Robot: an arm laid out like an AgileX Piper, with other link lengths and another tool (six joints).
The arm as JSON. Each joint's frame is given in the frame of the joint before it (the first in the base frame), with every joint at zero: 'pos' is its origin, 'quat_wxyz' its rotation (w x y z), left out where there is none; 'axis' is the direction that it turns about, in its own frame. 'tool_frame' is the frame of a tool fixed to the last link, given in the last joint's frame.
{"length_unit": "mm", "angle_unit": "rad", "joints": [
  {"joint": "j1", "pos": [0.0, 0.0, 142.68], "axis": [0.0, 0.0, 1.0]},
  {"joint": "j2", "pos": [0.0, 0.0, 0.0], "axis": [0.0, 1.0, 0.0]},
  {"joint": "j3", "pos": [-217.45, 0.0, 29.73], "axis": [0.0, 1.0, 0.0]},
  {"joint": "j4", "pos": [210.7, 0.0, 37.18], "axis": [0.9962, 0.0, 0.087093]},
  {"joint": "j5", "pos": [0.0, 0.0, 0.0], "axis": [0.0, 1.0, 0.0]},
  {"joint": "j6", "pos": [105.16, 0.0, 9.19], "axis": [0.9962, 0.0, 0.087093]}
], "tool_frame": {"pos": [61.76, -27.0, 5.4], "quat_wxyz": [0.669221, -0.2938, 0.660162, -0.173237]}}
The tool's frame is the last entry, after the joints.
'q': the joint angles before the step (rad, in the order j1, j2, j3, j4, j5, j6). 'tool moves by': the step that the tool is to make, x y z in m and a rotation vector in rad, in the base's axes. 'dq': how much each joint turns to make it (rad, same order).
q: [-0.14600 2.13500 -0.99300 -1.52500 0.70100 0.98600]
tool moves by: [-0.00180 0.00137 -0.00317 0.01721 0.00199 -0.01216]
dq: [0.00100 0.00300 0.00001 0.02198 -0.00800 -0.00298]
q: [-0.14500 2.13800 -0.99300 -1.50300 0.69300 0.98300]
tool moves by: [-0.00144 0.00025 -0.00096 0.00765 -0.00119 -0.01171]
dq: [0.00002 -0.00002 0.00002 0.01402 -0.00099 -0.00001]
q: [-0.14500 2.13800 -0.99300 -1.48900 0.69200 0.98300]
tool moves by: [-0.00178 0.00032 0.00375 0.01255 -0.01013 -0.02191]
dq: [0.00000 -0.01901 0.00000 0.03901 0.00000 -0.01701]
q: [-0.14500 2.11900 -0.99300 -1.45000 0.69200 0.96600]
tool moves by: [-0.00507 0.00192 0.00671 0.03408 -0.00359 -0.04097]
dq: [0.00000 -0.04201 -0.00001 0.10601 0.00000 -0.06903]
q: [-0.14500 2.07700 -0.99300 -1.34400 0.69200 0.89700]
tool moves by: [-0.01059 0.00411 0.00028 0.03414 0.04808 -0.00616]
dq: [-0.00001 -0.03702 0.02601 0.10000 -0.00100 -0.10402]
